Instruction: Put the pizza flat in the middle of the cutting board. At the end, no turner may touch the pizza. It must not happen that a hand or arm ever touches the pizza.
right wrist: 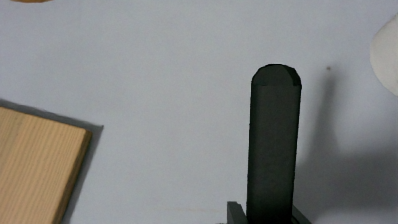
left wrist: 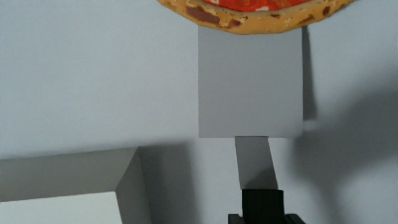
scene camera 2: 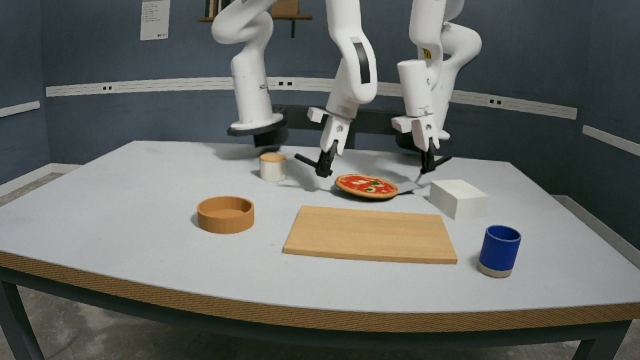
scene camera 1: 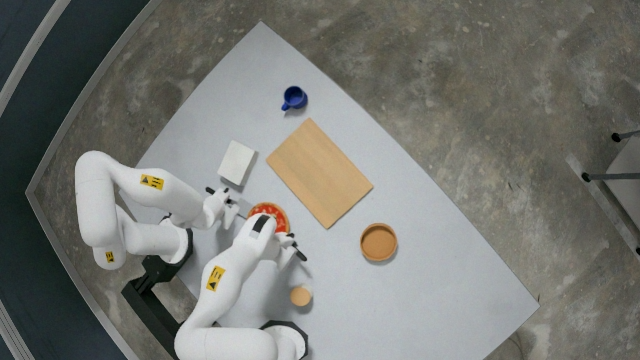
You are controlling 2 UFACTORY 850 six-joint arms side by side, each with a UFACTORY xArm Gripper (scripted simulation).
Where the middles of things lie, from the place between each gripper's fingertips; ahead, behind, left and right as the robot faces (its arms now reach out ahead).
My right gripper [scene camera 2: 320,175] is now 130 mm to the right of the pizza [scene camera 2: 362,185], 50 mm above it and 20 mm past it. From my right hand the other things lie so: brown bowl [scene camera 2: 234,214] (230 mm to the right, 220 mm ahead, 60 mm below); then turner [left wrist: 249,86] (310 mm to the left, 40 mm behind, 10 mm below); then cutting board [scene camera 2: 354,234] (270 mm ahead, 110 mm to the left, 70 mm below).
I see the turner 3 cm below my left hand. Also, from my left hand: blue mug [scene camera 2: 500,246] 48 cm ahead, 5 cm below, 4 cm to the left; then pizza 19 cm to the right, 7 cm below, 2 cm ahead; then cutting board 31 cm ahead, 21 cm to the right, 8 cm below.
